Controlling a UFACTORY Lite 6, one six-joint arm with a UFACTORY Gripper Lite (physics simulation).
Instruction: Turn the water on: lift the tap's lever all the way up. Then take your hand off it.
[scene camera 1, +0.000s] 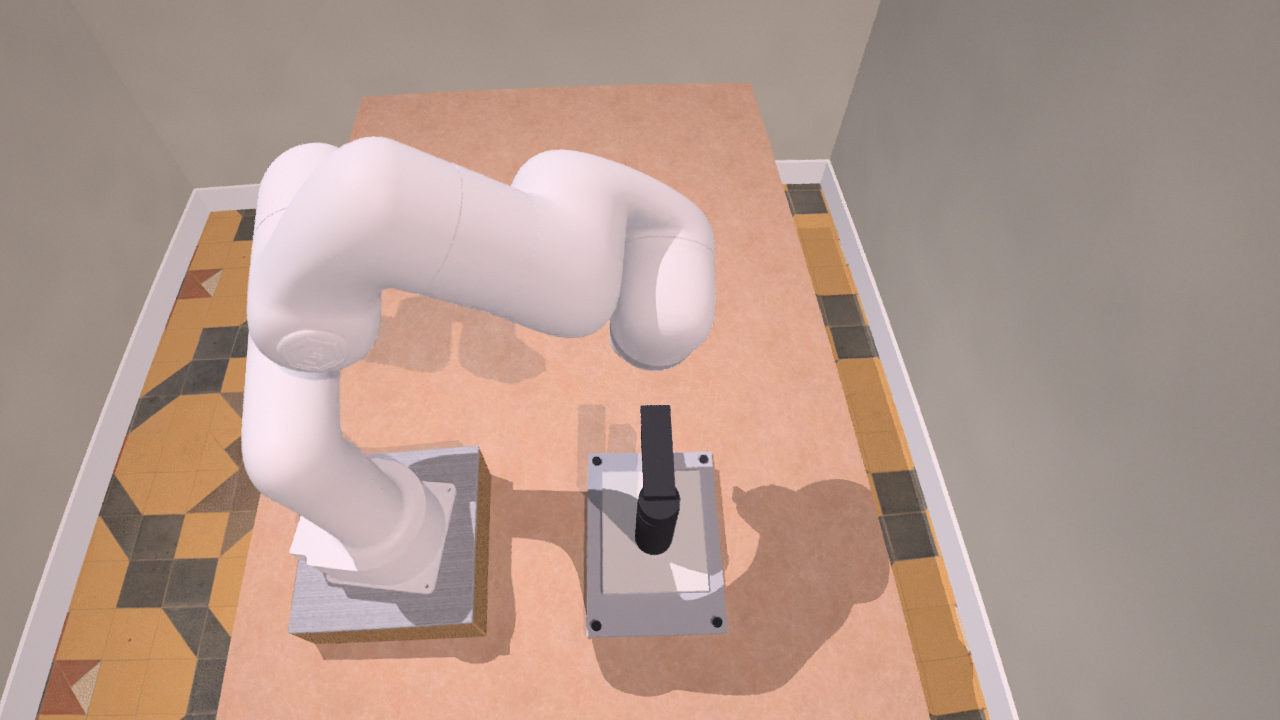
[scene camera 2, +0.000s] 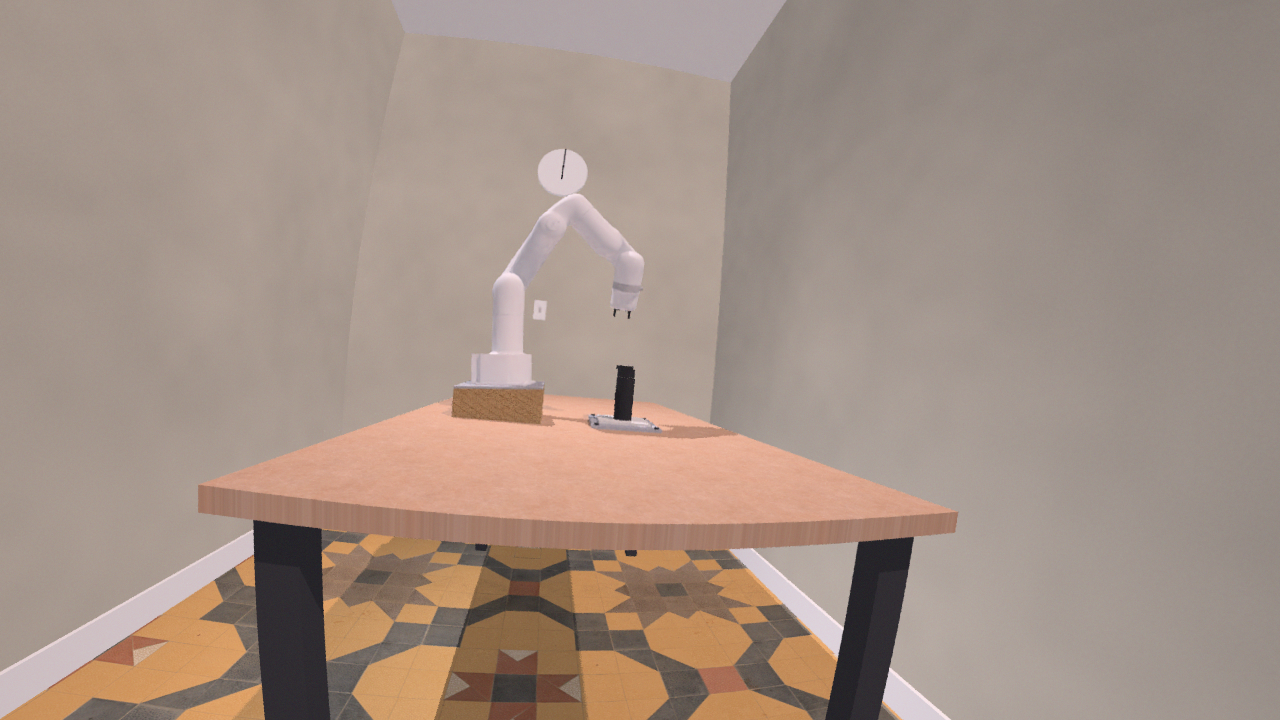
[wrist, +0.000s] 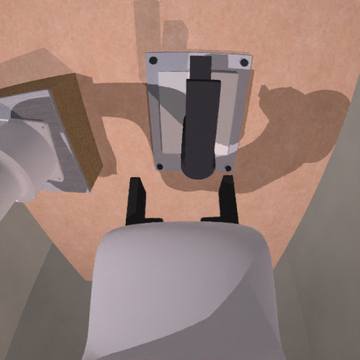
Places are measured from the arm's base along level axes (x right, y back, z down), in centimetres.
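Where they show: end effector, tool point: (scene camera 2: 621, 313); arm's base, origin of the base link: (scene camera 1: 395, 533) (scene camera 2: 507, 383).
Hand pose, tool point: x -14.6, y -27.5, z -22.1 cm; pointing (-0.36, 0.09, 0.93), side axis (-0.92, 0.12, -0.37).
Note:
Things, the pixels of their top centre, and the offset from my tool point. "pt": a spot on its surface instead. Level surfaces: height alone.
- black tap, surface spot: (scene camera 1: 656, 534) (scene camera 2: 625, 388) pt dz +20.8, dx +11.9, dy -2.9 cm
- grey plate, middle of its top: (scene camera 1: 653, 536) (scene camera 2: 622, 420) dz +29.3, dx +9.5, dy -2.8 cm
- pinkish table, its level: dz +30.5 cm
The black tap (scene camera 1: 656, 534) (scene camera 2: 623, 395) stands upright on a grey plate (scene camera 1: 656, 616) (scene camera 2: 594, 424) (wrist: 151, 110). In the wrist view, its lever (wrist: 202, 112) lies low as a wide black bar over the narrower spout (wrist: 200, 67). In scene camera 1 a long black bar runs from the tap's top toward the far side; lever and spout are hard to tell apart there. My gripper (scene camera 2: 622, 314) (wrist: 181, 178) is open and empty, fingers pointing down, well above the tap and apart from it. In scene camera 1 the arm hides the fingers.
The arm's base stands on a block (scene camera 1: 481, 546) (scene camera 2: 497, 403) (wrist: 82, 135) to the left of the plate, on the pinkish table (scene camera 1: 554, 671) (scene camera 2: 572, 474) (wrist: 300, 30). My bent white arm (scene camera 1: 501, 241) (scene camera 2: 537, 246) reaches over from that block. The arm's shadow falls across the plate and the table.

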